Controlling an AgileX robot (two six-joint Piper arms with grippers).
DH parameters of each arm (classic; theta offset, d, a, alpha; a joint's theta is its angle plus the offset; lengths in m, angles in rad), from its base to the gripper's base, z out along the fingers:
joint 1: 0 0.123 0 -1.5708
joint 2: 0.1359 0 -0.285 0
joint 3: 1.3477 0 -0.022 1.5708
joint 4: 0 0.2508 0 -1.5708
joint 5: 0 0 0.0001 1.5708
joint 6: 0 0.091 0 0
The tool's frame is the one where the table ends.
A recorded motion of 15 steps. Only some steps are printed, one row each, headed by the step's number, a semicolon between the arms.
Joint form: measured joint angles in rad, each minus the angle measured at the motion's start. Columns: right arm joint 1, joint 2, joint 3, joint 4, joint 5, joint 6; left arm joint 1, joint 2, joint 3, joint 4, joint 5, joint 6.
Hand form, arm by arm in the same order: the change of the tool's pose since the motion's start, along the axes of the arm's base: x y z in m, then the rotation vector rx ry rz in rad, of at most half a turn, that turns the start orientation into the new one. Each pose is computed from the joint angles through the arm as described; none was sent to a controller.
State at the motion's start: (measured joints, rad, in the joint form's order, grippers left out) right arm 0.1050 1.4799 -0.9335 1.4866 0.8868 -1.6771; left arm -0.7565 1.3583 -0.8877 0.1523 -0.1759 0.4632
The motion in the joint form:
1: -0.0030 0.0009 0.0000 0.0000 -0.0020 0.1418; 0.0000 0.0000 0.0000 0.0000 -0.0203 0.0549
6: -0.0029 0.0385 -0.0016 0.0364 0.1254 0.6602; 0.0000 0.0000 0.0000 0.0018 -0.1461 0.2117
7: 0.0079 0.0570 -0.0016 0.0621 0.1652 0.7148; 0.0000 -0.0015 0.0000 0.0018 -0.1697 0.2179
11: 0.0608 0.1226 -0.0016 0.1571 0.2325 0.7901; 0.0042 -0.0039 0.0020 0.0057 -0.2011 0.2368
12: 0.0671 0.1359 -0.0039 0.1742 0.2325 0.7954; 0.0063 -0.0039 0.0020 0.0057 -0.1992 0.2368
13: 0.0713 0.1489 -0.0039 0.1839 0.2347 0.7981; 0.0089 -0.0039 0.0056 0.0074 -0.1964 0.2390
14: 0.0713 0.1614 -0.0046 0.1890 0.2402 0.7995; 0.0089 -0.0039 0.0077 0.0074 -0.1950 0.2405
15: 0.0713 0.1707 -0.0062 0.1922 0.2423 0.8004; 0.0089 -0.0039 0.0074 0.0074 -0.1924 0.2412
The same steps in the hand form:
1: 0.0006 -0.0009 -0.0003 0.0636 0.1174 -0.0529; 0.0001 -0.0004 0.0018 0.0235 -0.0518 -0.0137
6: -0.0012 0.0058 -0.0047 0.3506 0.6205 -0.1204; -0.0001 -0.0026 0.0130 0.0435 -0.2498 -0.0502
7: -0.0015 0.0110 -0.0070 0.3978 0.7006 -0.0983; -0.0005 -0.0027 0.0156 0.0299 -0.2718 -0.0517
11: 0.0009 0.0300 -0.0173 0.5005 0.8656 -0.0421; -0.0004 -0.0018 0.0185 0.0235 -0.3098 -0.0525
12: 0.0030 0.0323 -0.0196 0.5153 0.8832 -0.0447; 0.0001 -0.0013 0.0183 0.0252 -0.3085 -0.0503
13: 0.0045 0.0339 -0.0229 0.5225 0.9001 -0.0457; 0.0004 -0.0005 0.0169 0.0326 -0.3064 -0.0491
14: 0.0062 0.0343 -0.0260 0.5274 0.9141 -0.0456; 0.0003 -0.0004 0.0160 0.0360 -0.3049 -0.0495
15: 0.0077 0.0346 -0.0282 0.5301 0.9229 -0.0471; 0.0004 -0.0004 0.0159 0.0382 -0.3038 -0.0495

